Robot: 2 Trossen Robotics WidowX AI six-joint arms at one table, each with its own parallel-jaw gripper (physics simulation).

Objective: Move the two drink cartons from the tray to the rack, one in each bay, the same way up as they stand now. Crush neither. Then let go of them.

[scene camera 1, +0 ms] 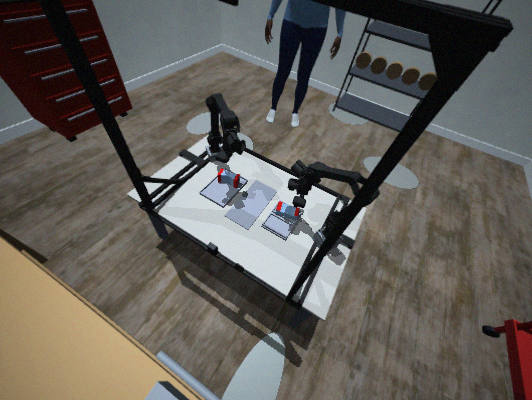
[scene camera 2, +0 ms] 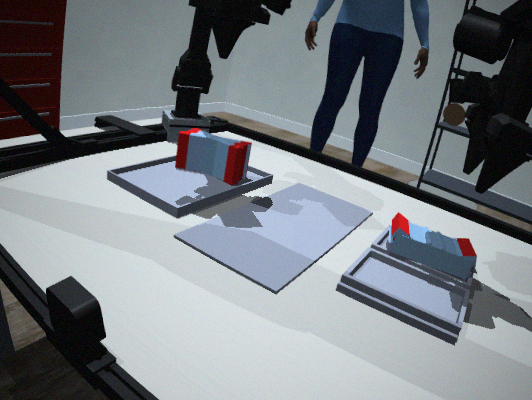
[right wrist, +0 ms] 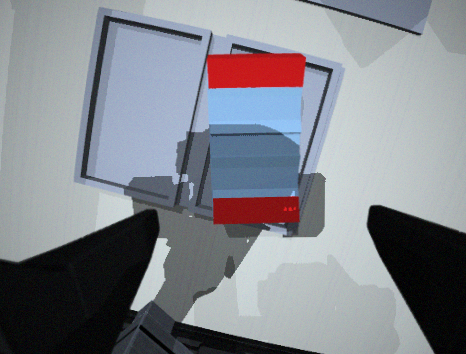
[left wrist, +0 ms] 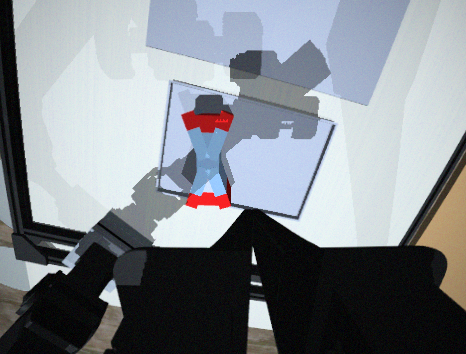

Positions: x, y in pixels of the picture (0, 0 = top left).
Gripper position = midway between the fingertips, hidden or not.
Scene:
My left gripper [scene camera 2: 223, 58] is shut, with nothing in its grasp. My right gripper [scene camera 2: 471, 182] is open, holding nothing.

